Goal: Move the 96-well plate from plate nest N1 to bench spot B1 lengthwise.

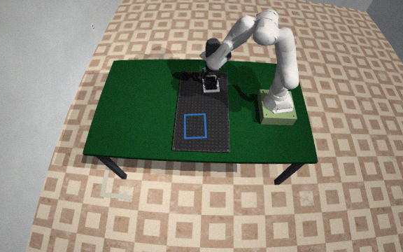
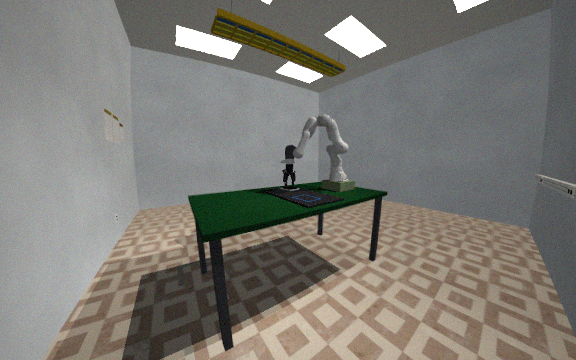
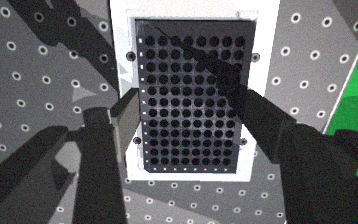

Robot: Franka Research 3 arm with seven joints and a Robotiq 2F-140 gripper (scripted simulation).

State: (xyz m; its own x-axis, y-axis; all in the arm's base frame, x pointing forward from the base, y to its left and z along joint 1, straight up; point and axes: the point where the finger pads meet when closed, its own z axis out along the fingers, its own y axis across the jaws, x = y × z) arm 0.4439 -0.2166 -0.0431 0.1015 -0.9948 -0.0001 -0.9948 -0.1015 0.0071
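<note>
The plate nest is 3 cm below my hand. Round my hand: dark 96-well plate 2 cm below.
</note>
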